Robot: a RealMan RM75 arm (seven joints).
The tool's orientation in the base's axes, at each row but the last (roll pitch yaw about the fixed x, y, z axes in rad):
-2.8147 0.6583 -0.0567
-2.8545 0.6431 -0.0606
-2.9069 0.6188 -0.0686
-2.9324 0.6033 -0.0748
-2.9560 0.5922 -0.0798
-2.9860 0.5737 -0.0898
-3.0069 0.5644 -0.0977
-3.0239 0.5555 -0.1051
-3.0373 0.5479 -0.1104
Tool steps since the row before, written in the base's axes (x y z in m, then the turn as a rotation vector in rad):
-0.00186 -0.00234 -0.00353 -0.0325 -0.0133 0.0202
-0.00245 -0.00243 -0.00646 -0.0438 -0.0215 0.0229
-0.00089 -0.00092 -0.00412 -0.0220 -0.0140 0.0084
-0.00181 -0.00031 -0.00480 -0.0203 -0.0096 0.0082
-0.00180 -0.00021 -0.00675 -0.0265 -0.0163 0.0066
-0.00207 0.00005 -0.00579 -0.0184 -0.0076 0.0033
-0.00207 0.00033 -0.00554 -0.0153 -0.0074 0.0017
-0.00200 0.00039 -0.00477 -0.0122 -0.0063 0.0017
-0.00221 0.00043 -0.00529 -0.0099 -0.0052 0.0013
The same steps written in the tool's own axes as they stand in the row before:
0.00080 0.00355 0.00286 -0.0374 0.0154 -0.0016
0.00203 0.00432 0.00555 -0.0477 0.0251 0.0000
0.00172 0.00184 0.00350 -0.0220 0.0163 0.0016
0.00126 0.00147 0.00476 -0.0207 0.0117 0.0019
0.00229 0.00156 0.00641 -0.0245 0.0196 0.0050
0.00141 0.00106 0.00589 -0.0166 0.0102 0.0053
0.00120 0.00065 0.00576 -0.0132 0.0096 0.0051
0.00079 0.00042 0.00511 -0.0106 0.0080 0.0037
0.00084 0.00041 0.00567 -0.0086 0.0066 0.0030

